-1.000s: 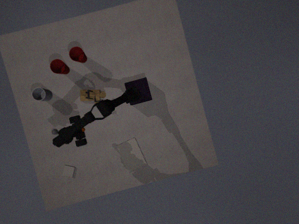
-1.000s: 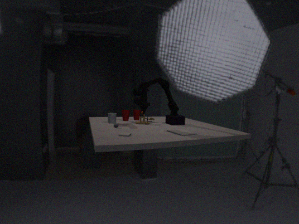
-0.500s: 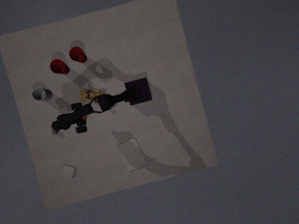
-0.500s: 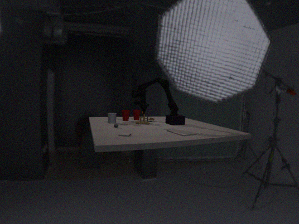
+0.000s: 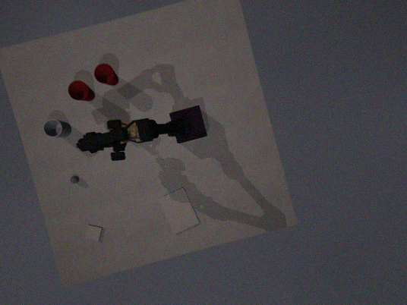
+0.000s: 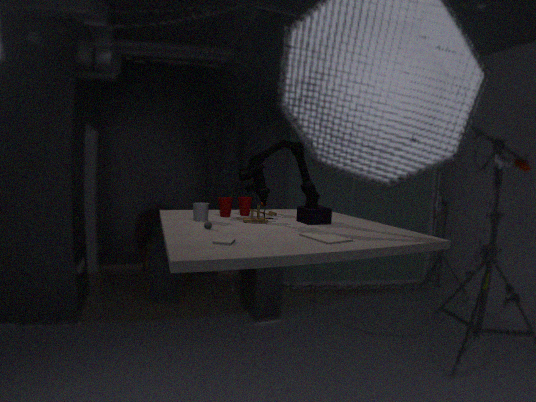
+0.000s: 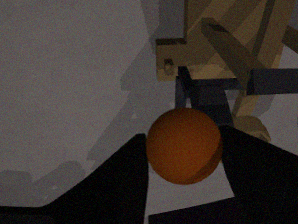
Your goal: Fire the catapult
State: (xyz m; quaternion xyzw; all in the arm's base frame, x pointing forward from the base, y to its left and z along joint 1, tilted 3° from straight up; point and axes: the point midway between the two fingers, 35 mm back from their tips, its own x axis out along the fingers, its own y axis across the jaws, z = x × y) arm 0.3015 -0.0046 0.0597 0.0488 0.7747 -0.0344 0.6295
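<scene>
Now: gripper tip 10 mm past the wooden catapult, 40 mm to the left of it and 50 mm above it. Also, from my gripper tip: orange ball 10 mm above; white mug 340 mm ahead, 130 mm to the right, 80 mm below; small grey ball 330 mm ahead, 140 mm to the left, 90 mm below.
</scene>
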